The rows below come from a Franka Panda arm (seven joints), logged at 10 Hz.
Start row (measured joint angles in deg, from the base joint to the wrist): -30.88, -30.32, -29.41, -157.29, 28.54, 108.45, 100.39
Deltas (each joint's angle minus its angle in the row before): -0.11, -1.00, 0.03, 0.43, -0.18, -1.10, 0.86; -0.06, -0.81, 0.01, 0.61, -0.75, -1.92, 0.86; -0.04, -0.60, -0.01, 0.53, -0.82, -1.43, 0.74; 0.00, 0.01, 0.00, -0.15, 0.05, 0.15, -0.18; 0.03, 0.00, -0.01, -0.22, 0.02, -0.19, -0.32; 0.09, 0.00, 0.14, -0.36, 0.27, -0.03, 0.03; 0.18, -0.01, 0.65, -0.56, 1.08, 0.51, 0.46; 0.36, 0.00, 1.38, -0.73, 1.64, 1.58, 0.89; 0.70, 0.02, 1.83, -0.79, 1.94, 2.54, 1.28; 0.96, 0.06, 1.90, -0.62, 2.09, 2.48, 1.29
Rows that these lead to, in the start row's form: -30.99, -31.32, -29.38, -156.86, 28.36, 107.35, 101.25; -31.05, -32.13, -29.37, -156.25, 27.61, 105.43, 102.11; -31.09, -32.73, -29.38, -155.72, 26.79, 104.00, 102.85; -31.09, -32.72, -29.38, -155.87, 26.84, 104.15, 102.67; -31.06, -32.72, -29.39, -156.09, 26.86, 103.96, 102.35; -30.97, -32.72, -29.25, -156.45, 27.13, 103.93, 102.38; -30.79, -32.73, -28.60, -157.01, 28.21, 104.44, 102.84; -30.43, -32.73, -27.22, -157.74, 29.85, 106.02, 103.73; -29.73, -32.71, -25.39, -158.53, 31.79, 108.56, 105.01; -28.77, -32.65, -23.49, -159.15, 33.88, 111.04, 106.30
